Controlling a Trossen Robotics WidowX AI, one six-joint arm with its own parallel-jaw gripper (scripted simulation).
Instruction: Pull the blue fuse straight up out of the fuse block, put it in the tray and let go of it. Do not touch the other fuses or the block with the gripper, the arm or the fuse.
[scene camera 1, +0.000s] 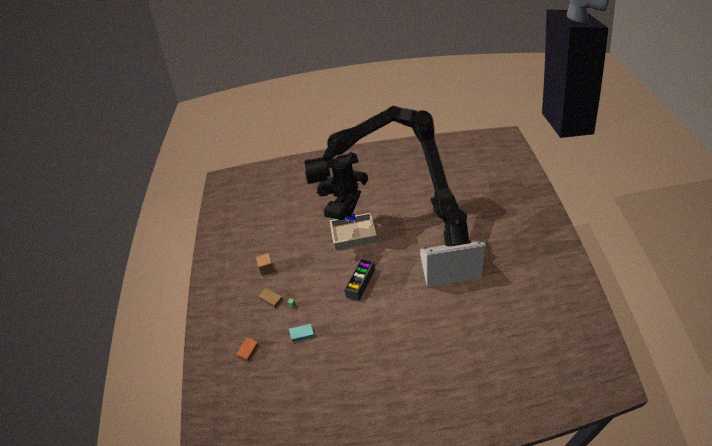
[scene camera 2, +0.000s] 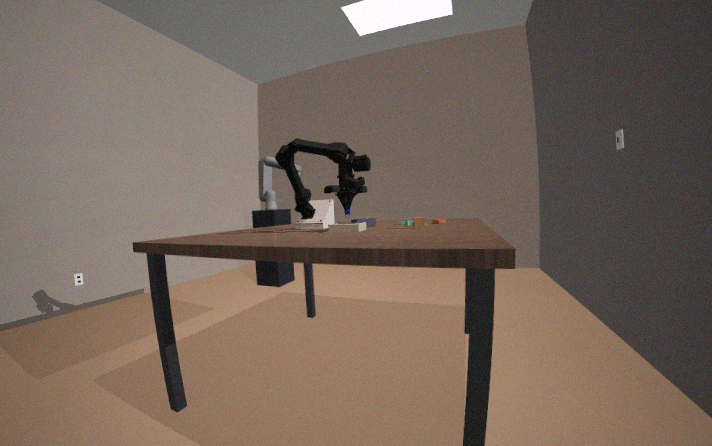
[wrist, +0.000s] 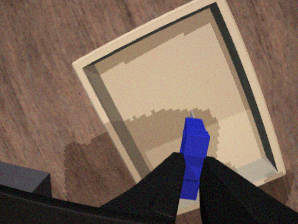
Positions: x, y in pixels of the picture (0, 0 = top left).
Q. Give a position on a beige tray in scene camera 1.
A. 345, 234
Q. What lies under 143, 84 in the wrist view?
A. A beige tray.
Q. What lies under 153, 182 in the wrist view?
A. My gripper.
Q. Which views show my gripper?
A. Scene camera 1, scene camera 2 and the wrist view: all of them.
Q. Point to a blue fuse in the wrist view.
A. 195, 141
